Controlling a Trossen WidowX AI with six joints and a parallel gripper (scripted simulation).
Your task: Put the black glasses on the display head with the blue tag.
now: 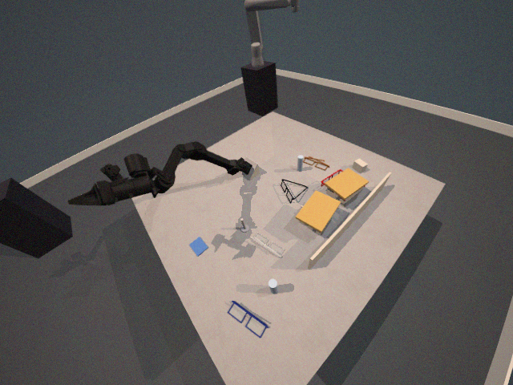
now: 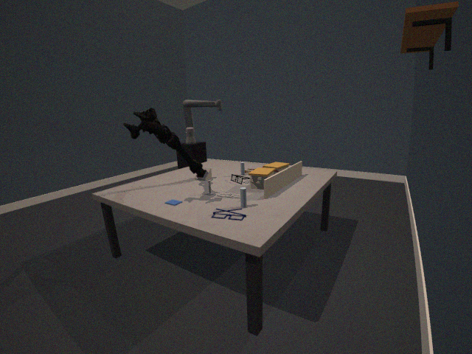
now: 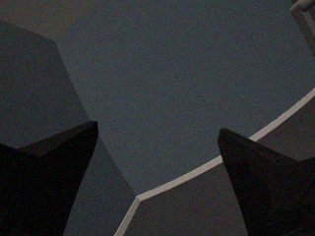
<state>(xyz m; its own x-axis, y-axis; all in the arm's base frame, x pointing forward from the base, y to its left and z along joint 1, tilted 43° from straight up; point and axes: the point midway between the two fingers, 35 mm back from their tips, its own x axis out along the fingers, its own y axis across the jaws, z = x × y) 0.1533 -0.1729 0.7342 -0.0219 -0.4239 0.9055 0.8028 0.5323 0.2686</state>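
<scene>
Right now my gripper tip is 14 cm short of the grey post, 40 cm to the right of it and 45 cm above it. Also, from my gripper tip: long beige board 48 cm ahead, 76 cm to the left, 42 cm below; then beige block 32 cm ahead, 111 cm to the left, 45 cm below; then blue tag 5 cm ahead, 18 cm to the left, 47 cm below.
</scene>
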